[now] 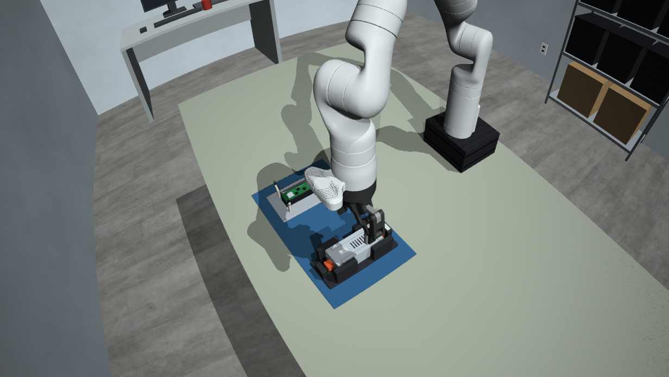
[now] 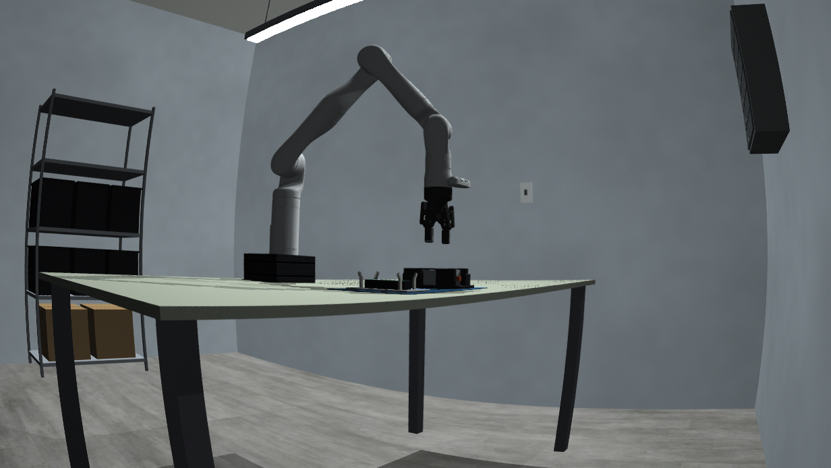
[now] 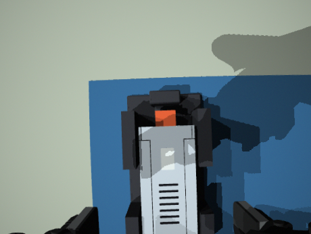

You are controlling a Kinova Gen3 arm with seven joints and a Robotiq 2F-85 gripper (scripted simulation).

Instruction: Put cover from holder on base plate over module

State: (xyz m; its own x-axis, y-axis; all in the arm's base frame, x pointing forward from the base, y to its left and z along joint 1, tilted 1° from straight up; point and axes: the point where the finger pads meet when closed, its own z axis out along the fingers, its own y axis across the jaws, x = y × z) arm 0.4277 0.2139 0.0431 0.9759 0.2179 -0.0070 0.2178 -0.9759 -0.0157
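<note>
Right now the cover is 10 cm below my hand.
</note>
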